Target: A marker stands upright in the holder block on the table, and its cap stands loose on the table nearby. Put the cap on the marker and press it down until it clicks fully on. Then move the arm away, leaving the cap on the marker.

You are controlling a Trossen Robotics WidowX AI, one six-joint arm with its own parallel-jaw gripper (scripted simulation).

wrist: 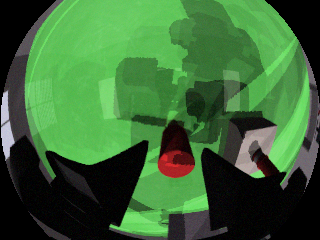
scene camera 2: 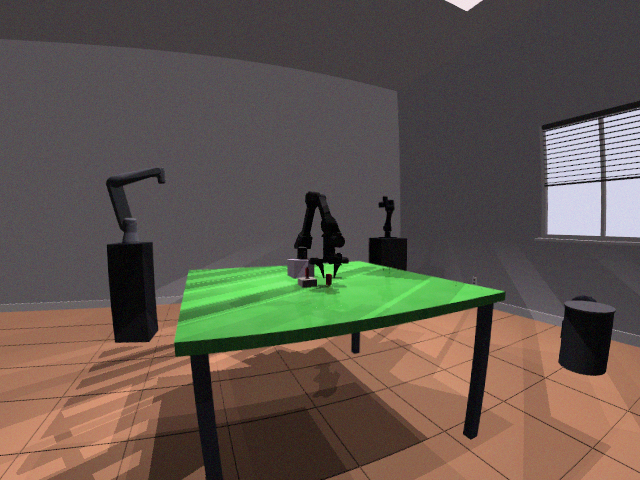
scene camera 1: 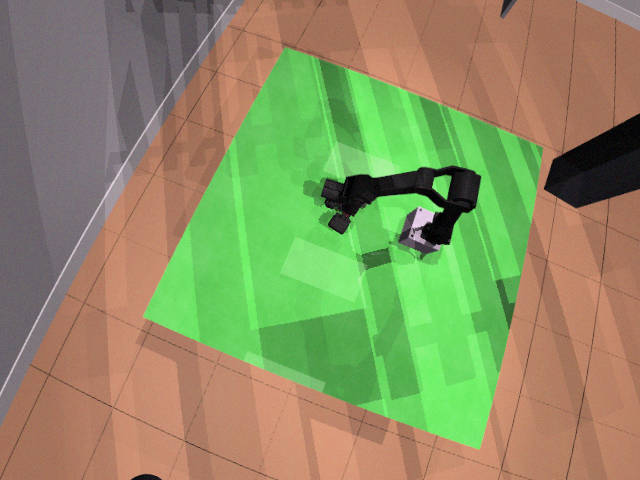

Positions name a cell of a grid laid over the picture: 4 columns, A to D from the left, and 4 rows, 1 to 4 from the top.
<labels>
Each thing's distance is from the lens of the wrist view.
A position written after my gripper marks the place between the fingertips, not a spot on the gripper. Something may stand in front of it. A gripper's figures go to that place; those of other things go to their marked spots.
my gripper (wrist: C3): 0.10 m
pale holder block (wrist: C3): 0.13 m
</labels>
